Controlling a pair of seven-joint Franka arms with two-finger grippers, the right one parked.
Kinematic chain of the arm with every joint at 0, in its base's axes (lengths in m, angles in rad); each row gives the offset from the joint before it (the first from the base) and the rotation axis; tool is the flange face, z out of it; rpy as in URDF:
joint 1: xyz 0 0 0.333 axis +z
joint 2: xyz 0 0 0 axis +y
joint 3: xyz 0 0 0.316 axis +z
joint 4: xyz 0.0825 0 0 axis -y
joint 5: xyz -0.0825 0 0.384 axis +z
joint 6: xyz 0 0 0 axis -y
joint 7: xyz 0.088 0 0 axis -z
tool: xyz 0 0 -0.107 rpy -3.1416 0 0
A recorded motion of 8 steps. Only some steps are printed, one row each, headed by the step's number.
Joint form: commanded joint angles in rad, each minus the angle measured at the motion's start. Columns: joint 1, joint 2, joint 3, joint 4, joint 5, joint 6, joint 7.
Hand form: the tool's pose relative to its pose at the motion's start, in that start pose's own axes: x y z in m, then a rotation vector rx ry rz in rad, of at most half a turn. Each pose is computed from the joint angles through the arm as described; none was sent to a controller.
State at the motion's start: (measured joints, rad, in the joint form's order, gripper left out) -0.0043 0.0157 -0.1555 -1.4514 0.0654 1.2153 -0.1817
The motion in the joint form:
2: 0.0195 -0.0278 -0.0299 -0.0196 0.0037 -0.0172 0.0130
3: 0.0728 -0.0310 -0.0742 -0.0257 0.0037 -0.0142 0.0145
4: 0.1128 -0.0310 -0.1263 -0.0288 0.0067 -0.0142 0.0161
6: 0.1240 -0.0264 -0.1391 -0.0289 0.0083 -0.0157 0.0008
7: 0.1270 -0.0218 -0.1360 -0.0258 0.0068 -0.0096 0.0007
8: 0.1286 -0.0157 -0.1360 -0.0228 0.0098 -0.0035 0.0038
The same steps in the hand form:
2: -0.0126 0.0036 -0.0022 0.0118 -0.0067 0.0201
3: -0.0121 -0.0005 -0.0010 0.0109 -0.0076 0.0127
4: -0.0129 0.0055 0.0000 0.0179 -0.0089 0.0249
6: -0.0112 0.0063 0.0020 0.0200 -0.0144 0.0112
7: -0.0084 0.0035 0.0022 0.0150 -0.0109 0.0062
8: -0.0053 0.0024 0.0030 0.0152 -0.0076 0.0074

